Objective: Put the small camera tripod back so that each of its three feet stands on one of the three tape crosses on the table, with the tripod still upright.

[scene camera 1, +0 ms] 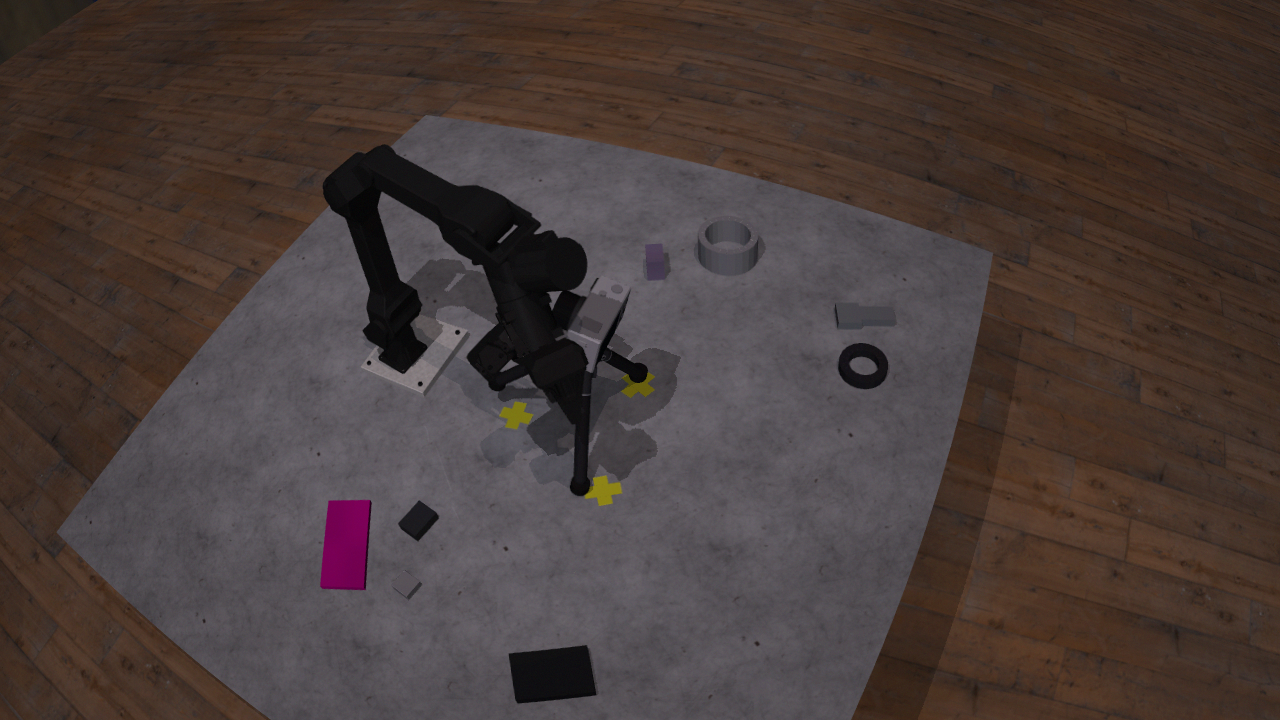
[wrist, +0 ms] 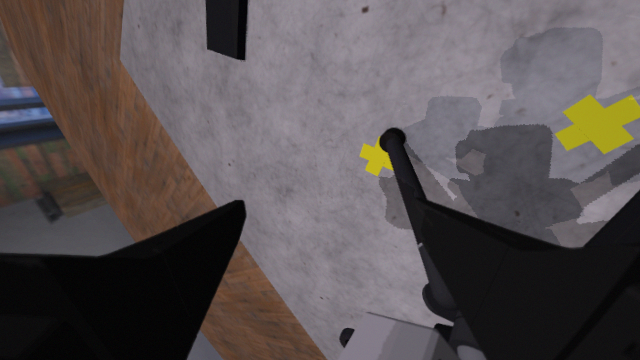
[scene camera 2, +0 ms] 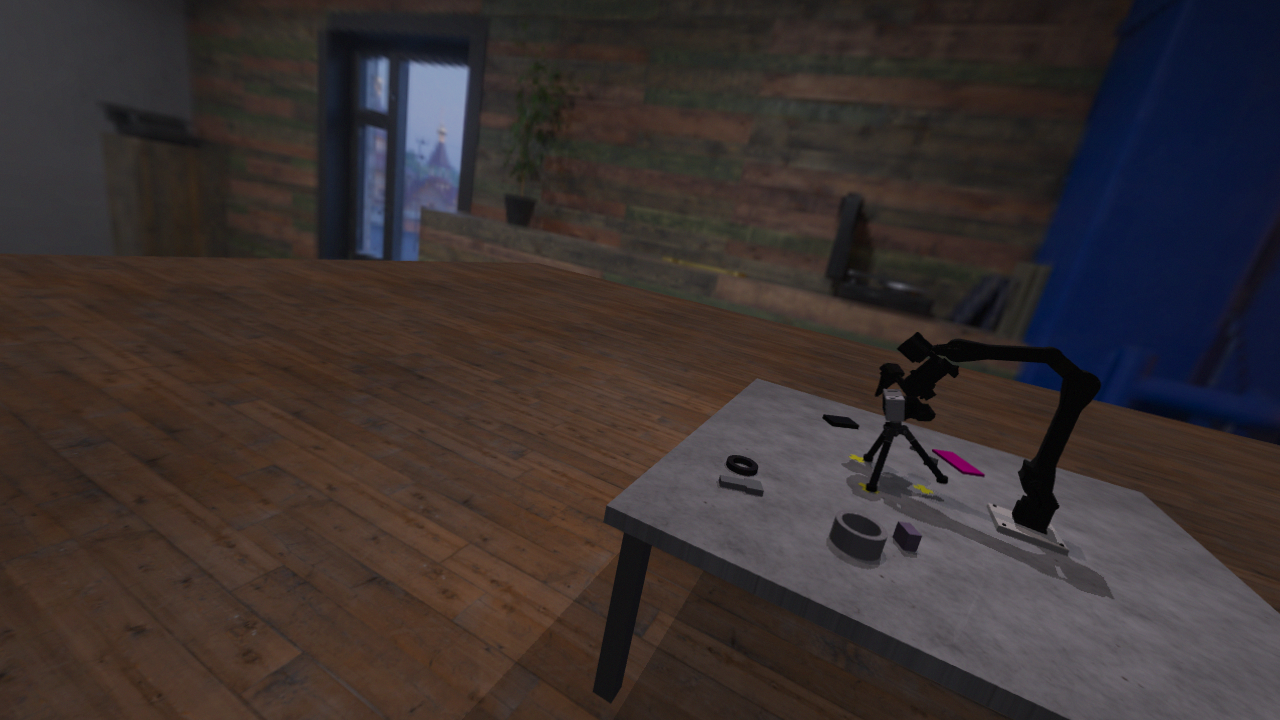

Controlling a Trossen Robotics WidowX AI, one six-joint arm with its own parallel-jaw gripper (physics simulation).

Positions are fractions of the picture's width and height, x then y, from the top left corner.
Scene:
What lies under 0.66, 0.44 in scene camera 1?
A grey block.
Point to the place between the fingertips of my gripper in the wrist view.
At 0.51, 0.57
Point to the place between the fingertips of my gripper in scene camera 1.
0.44, 0.57

